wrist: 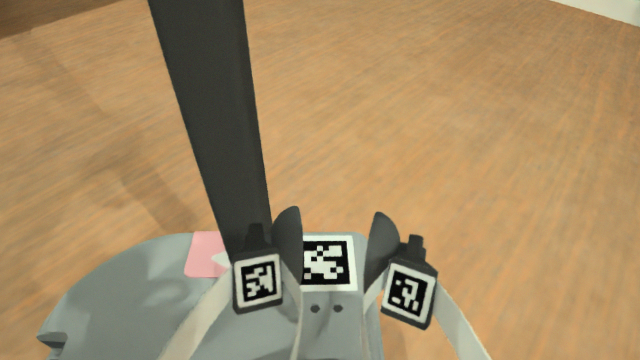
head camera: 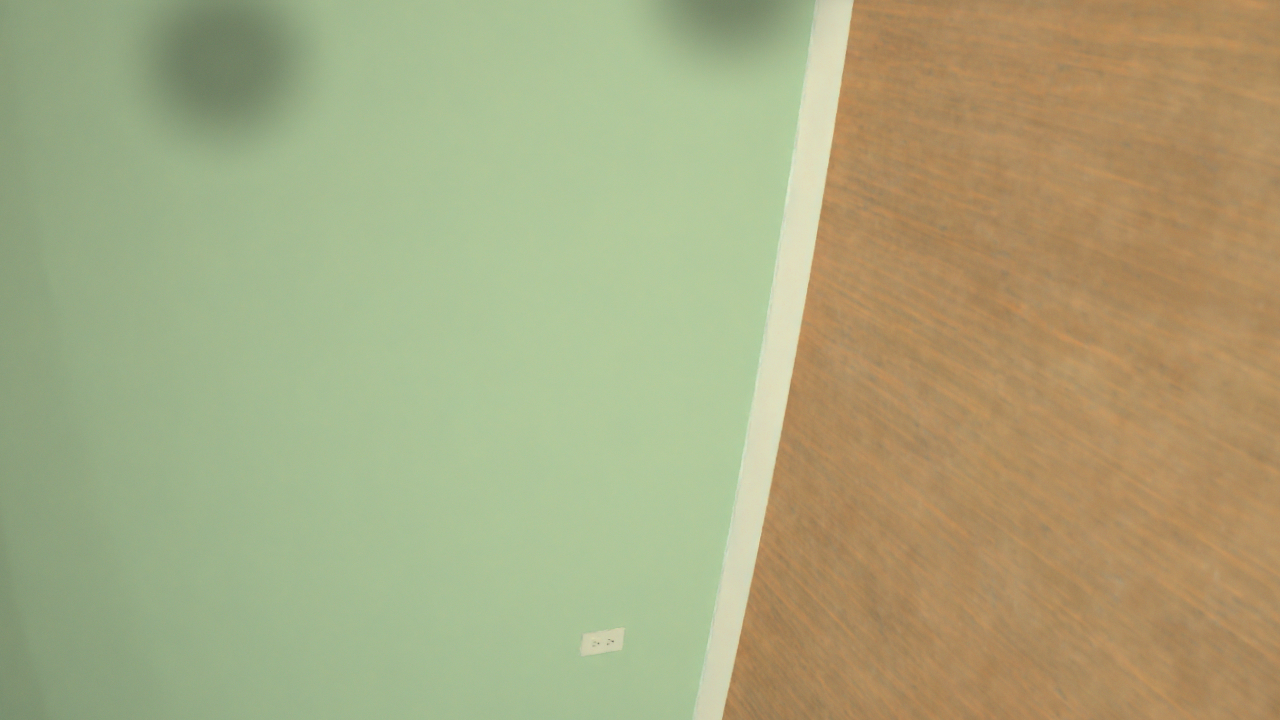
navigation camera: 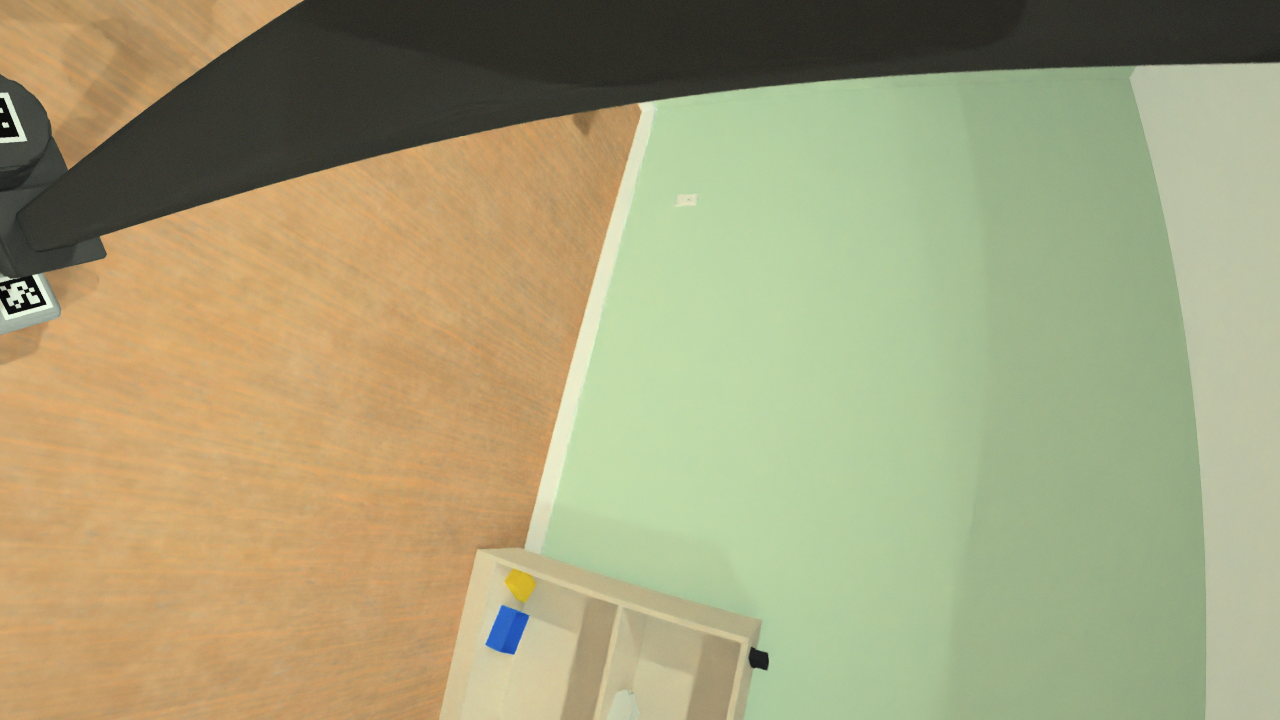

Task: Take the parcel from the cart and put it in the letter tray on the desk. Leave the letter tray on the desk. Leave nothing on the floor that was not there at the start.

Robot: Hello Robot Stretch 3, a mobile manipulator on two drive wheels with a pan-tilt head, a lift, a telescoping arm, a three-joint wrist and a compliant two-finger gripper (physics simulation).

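Places are measured from the robot's base along level axes (x ahead, y left, z up), in centimetres.
Where they show: gripper, between the fingertips: (wrist: 334, 235).
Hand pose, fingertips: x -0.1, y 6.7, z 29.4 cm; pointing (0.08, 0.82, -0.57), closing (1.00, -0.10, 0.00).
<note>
After its pixels a point has its place.
My gripper (wrist: 334, 235) {x -0.1, y 6.7, z 29.4 cm} shows in the wrist view over the robot's own grey base. Its two dark fingertips stand apart with no object between them, so it is open. The parcel, the cart, the letter tray and the desk do not show in these views.
A pale shelf unit (navigation camera: 614, 658) {x 143.4, y 80.5, z 64.4 cm} with a blue box (navigation camera: 507, 630) {x 153.2, y 79.9, z 16.9 cm} and a yellow object (navigation camera: 520, 585) {x 144.5, y 94.9, z 14.6 cm} stands by the green wall (head camera: 447, 313) {x 81.9, y 180.0, z 83.0 cm} (navigation camera: 805, 358) {x 76.6, y 184.9, z 106.4 cm}. My dark mast (navigation camera: 537, 53) {x -5.6, y 11.6, z 119.2 cm} (wrist: 215, 110) {x -6.5, y 11.6, z 34.1 cm} crosses two views. A white skirting board (head camera: 774, 358) {x 72.2, y 187.1, z 5.8 cm} edges the wooden floor (head camera: 1029, 358) {x 44.0, y 118.0, z 0.0 cm}.
</note>
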